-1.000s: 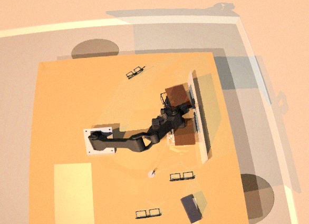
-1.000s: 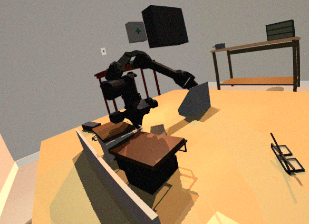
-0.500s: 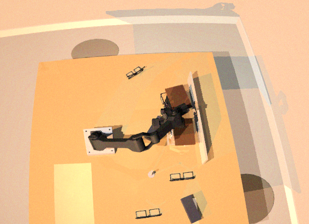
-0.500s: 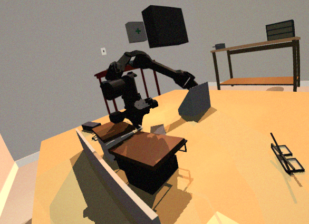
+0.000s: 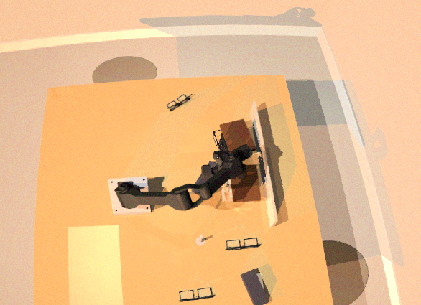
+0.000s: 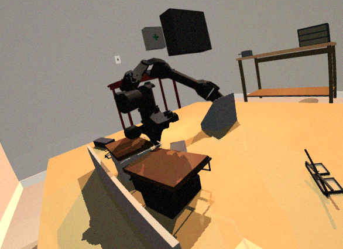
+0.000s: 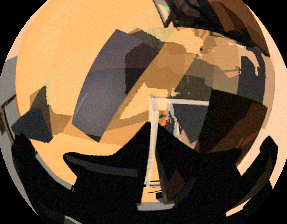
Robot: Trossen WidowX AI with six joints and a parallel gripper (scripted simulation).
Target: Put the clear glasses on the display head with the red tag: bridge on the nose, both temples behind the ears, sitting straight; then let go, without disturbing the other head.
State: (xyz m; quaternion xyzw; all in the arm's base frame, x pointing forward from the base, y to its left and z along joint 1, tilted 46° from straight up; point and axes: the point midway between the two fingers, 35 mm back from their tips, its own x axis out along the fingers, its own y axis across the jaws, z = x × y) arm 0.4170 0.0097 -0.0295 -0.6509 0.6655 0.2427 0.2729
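Right now my gripper tip is 70 mm short of the pale head, 40 mm to the left of it and 10 mm above it. Round my gripper tip: dark head: 180 mm to the left, 70 mm ahead, 10 mm below; then white back panel: 200 mm ahead, 70 mm to the left, 10 mm below.
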